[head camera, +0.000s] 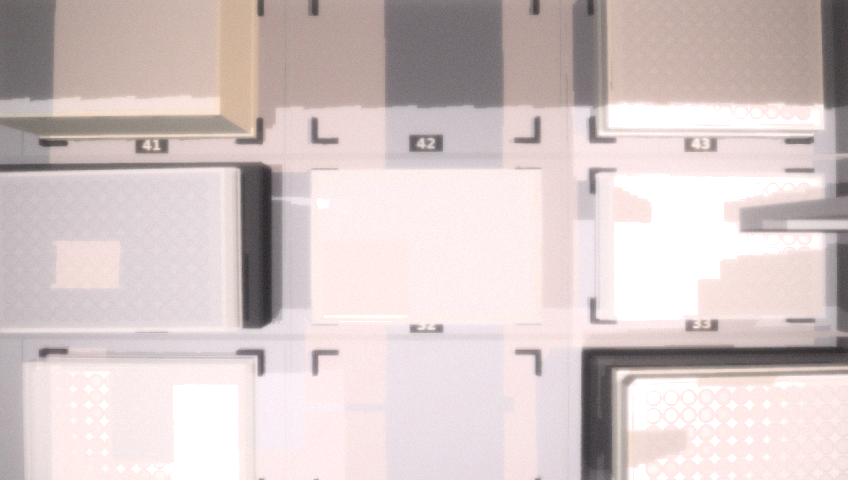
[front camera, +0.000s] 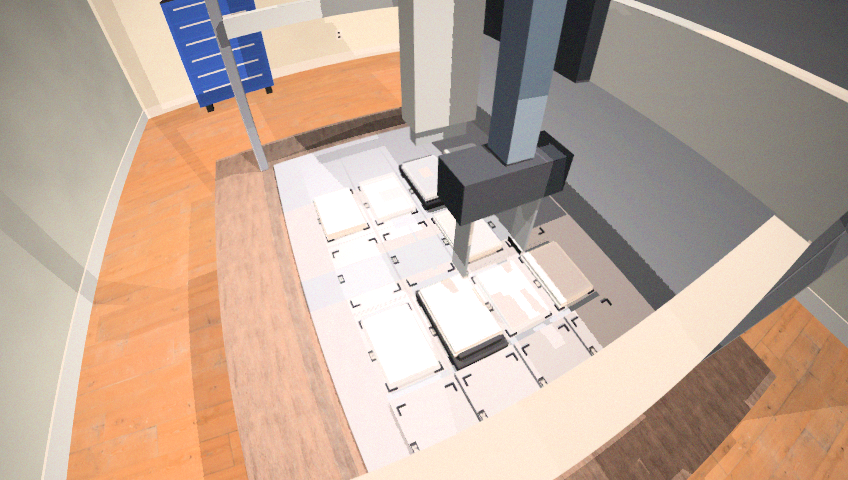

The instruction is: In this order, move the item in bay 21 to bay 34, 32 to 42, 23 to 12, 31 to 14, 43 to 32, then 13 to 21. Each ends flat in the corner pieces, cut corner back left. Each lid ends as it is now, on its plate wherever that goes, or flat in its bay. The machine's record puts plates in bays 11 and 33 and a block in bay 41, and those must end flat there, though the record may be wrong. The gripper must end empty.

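Pixels of known places: gripper, fingertip midpoint: (head camera: 787,365) (front camera: 489,257); robot's base, origin of the base link: (front camera: 315,202).
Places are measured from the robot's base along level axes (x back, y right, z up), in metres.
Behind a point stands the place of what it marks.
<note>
My gripper (front camera: 493,259) @(x -0.357, y -0.215, z 0.095 m) is open and empty, raised over the deck near bays 32 and 33; one jaw (head camera: 794,217) @(x -0.339, y -0.267, z 0.116 m) shows at the right of the head view. Plates lie in bay 21 (front camera: 387,197) @(x -0.077, y -0.148, z 0.017 m) (head camera: 139,416) @(x -0.068, y -0.163, z 0.017 m), bay 33 (front camera: 511,291) @(x -0.390, y -0.256, z 0.014 m) (head camera: 660,267) @(x -0.358, y -0.245, z 0.014 m), bay 43 (front camera: 562,270) @(x -0.397, y -0.372, z 0.014 m) (head camera: 714,65) @(x -0.391, y -0.359, z 0.014 m), bay 11 (front camera: 342,211) @(x -0.074, y -0.048, z 0.016 m) and bay 13 (front camera: 401,344) @(x -0.398, y -0.045, z 0.015 m). Bay 32 holds a plain pale item (front camera: 484,239) @(x -0.266, y -0.275, z 0.014 m) (head camera: 426,246) @(x -0.228, y -0.257, z 0.014 m). Plates on black bases stand in bay 31 (front camera: 419,178) @(x -0.071, y -0.227, z 0.037 m) (head camera: 119,208) @(x -0.073, y -0.277, z 0.037 m) and bay 23 (front camera: 461,315) @(x -0.402, y -0.147, z 0.037 m) (head camera: 743,416) @(x -0.388, y -0.171, z 0.037 m). A thick cream block (head camera: 130,59) @(x -0.082, y -0.350, z 0.042 m) is in bay 41. Lids are unclear.
Bay 42 (head camera: 425,65) @(x -0.228, y -0.364, z 0.000 m), bay 12 (front camera: 363,267) @(x -0.220, y -0.044, z 0.000 m), bay 14 (front camera: 437,410) @(x -0.518, y -0.049, z 0.014 m) and bay 34 (front camera: 550,350) @(x -0.516, y -0.252, z 0.015 m) hold no item. A pale column (front camera: 437,65) @(x -0.255, y -0.169, z 0.370 m) stands behind. A cream beam (front camera: 595,386) @(x -0.617, y -0.054, z 0.400 m) crosses the foreground. A blue cabinet (front camera: 193,50) stands beyond the deck.
</note>
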